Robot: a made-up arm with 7 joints.
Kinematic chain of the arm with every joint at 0, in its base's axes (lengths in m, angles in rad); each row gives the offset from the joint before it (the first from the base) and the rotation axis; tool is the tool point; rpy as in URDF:
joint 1: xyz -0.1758 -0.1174 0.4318 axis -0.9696 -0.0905 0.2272
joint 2: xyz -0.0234 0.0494 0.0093 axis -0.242 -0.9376 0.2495
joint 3: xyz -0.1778 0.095 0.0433 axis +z
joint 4: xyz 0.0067 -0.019 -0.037 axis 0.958 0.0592 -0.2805
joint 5: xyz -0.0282 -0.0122 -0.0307 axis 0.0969 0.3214 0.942
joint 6: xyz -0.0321 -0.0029 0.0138 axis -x
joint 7: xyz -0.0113 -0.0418 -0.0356 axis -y
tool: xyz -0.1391 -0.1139 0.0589 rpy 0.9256 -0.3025 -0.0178
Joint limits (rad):
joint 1: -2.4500..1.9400
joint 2: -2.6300..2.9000
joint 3: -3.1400..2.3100
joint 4: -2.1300..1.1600
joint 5: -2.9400..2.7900
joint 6: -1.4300..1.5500
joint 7: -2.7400..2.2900
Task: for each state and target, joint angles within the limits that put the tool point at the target. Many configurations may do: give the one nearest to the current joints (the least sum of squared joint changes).
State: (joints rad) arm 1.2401 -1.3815 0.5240 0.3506 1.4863 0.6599 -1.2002
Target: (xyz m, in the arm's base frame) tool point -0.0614 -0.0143 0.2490
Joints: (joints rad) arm 1.6215 -1.7505 0.8420 0.1480 1.7492 0.4535 -1.3159
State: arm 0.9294 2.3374 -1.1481 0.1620 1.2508 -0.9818 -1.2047
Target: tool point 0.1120 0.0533 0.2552
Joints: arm 1.4518 2.8708 -1.5724 0.6202 0.7700 -1.4300 -0.5788
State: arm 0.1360 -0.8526 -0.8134 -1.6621 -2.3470 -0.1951 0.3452
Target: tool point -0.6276 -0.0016 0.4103
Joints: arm 0.3357 -0.4737 -1.1084 -1.5602 -2.0224 -0.0675 0.3293
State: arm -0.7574 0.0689 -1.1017 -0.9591 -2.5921 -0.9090 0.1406
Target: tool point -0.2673 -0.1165 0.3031
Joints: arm -0.7339 0.2785 -0.4142 -1.0816 -2.8323 -1.1439 0.3294
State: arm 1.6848 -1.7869 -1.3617 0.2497 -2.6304 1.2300 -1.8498
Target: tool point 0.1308 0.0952 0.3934
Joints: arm 1.0936 -2.4480 -0.9428 0.4188 -2.0177 0.9327 -2.5104
